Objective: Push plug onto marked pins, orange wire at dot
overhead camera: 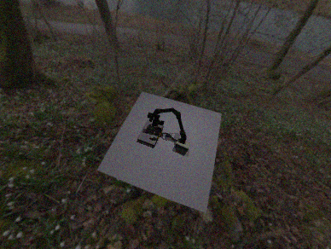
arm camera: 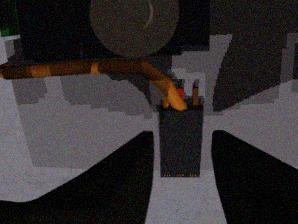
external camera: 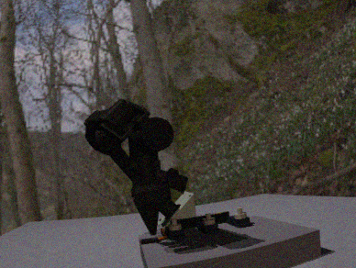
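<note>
The yellow band is 170 mm to the left of my gripper tip, 60 mm behind it and 10 mm above it. The rest, counted from my gripper tip: servo 130 mm to the left, 20 mm below, 20 mm behind; grey holder 120 mm to the left, 90 mm ahead, 40 mm below.
</note>
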